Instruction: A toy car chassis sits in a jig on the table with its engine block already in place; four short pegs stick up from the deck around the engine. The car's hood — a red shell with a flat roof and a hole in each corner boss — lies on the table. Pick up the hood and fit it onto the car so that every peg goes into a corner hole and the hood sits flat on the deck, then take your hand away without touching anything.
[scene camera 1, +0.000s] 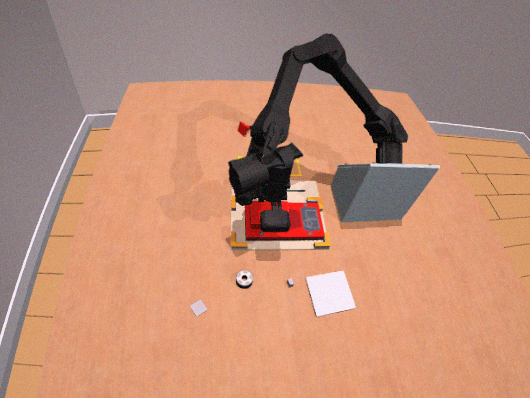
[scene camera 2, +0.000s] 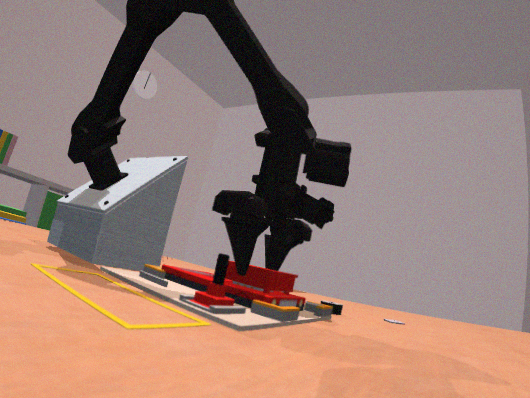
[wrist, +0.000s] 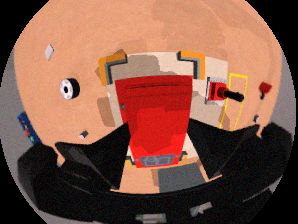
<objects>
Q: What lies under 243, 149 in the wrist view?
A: The gripper.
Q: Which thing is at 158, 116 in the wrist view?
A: A red hood.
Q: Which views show the white square sheet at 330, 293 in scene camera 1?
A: Scene camera 1 only.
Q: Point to the gripper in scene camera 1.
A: At 268, 215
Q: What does the gripper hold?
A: A red hood.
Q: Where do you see a red hood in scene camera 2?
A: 271, 280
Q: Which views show the gripper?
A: Scene camera 1, scene camera 2 and the wrist view: all of them.
</objects>
